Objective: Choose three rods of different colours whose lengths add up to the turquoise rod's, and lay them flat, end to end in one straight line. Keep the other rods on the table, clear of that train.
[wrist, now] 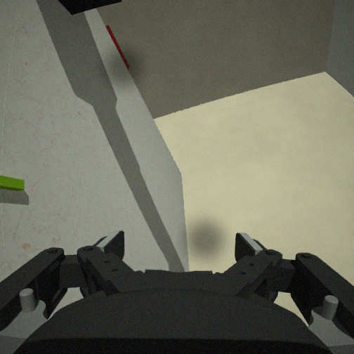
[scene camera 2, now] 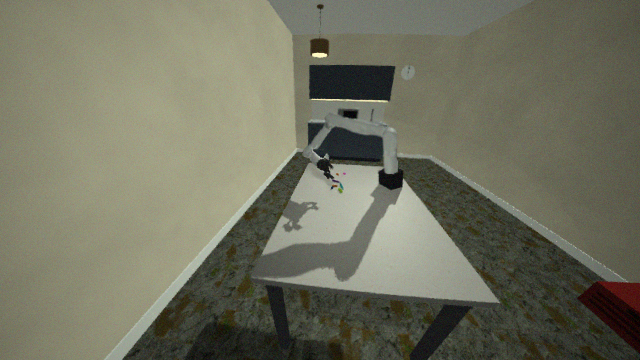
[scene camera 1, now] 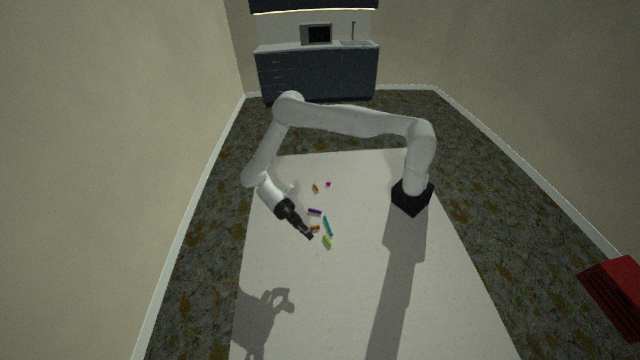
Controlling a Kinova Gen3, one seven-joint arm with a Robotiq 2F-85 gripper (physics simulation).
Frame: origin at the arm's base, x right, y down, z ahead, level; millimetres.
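Seen in the pictures: gripper, fingertip midpoint: (scene camera 2: 333, 173) (scene camera 1: 310, 235); arm's base, link origin: (scene camera 2: 390, 170) (scene camera 1: 412, 186).
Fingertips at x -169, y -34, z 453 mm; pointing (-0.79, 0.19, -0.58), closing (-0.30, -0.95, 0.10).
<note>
Offsets run from my fingertips to a thing's middle. Level surfaces: height alone.
My gripper (scene camera 1: 308, 234) (scene camera 2: 330, 177) (wrist: 179, 244) is open and empty, tilted above the table's rods in scene camera 1. The turquoise rod {dz -80, dx +134, dy +160 mm} (scene camera 1: 328, 226) (scene camera 2: 341, 185) lies flat. A lime rod {dz -64, dx +61, dy +160 mm} (scene camera 1: 327, 242) (scene camera 2: 340, 190) (wrist: 12, 183) lies near its end, apart from it. A purple rod {dz -37, dx +219, dy +160 mm} (scene camera 1: 314, 211) lies behind, at an angle. An orange rod {dz -25, dx +132, dy +160 mm} (scene camera 1: 315, 228) lies beside the fingers in scene camera 1, left of the turquoise rod. A small blue piece {dz -4, dx +98, dy +160 mm} (scene camera 2: 332, 188) shows by it in scene camera 2. Another orange rod {dz -61, dx +364, dy +160 mm} (scene camera 1: 315, 188) and a short magenta rod {dz -127, dx +380, dy +160 mm} (scene camera 1: 328, 184) (scene camera 2: 344, 173) lie farther back.
The white table {dy +165 mm} (scene camera 1: 350, 310) (scene camera 2: 400, 260) carries the arm's black base (scene camera 1: 412, 198) (scene camera 2: 391, 179) on the right. The arm's shadow crosses the table. A red object (scene camera 1: 617, 290) (scene camera 2: 615, 305) stands off the table at the right. A kitchen counter (scene camera 1: 317, 75) is at the back.
</note>
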